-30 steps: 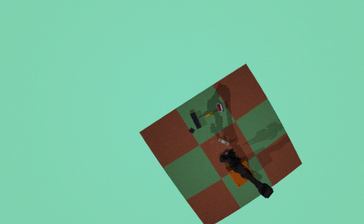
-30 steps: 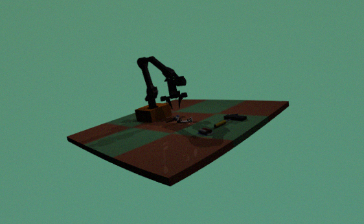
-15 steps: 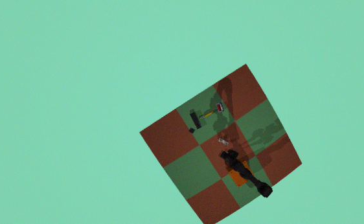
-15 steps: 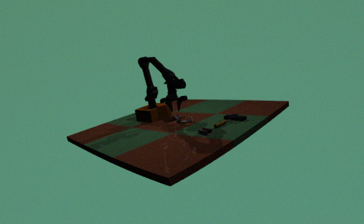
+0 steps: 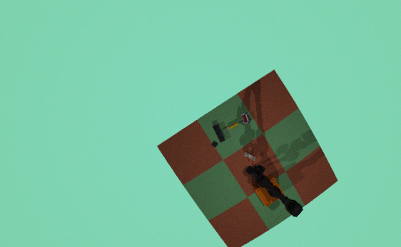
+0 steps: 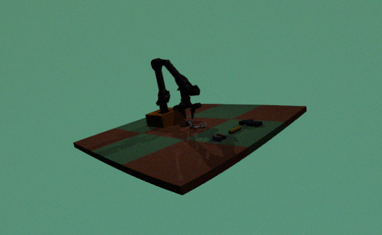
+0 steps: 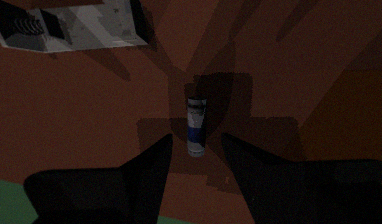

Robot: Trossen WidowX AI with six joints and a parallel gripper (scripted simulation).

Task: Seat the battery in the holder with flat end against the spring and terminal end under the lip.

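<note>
The silver battery lies 2 cm below my gripper tip. Round my gripper tip: white box 46 cm ahead, 12 cm to the right, 2 cm below; then dark bar 43 cm ahead, 16 cm to the left, 2 cm below; then black block 35 cm ahead, 23 cm to the left, 3 cm below.
</note>
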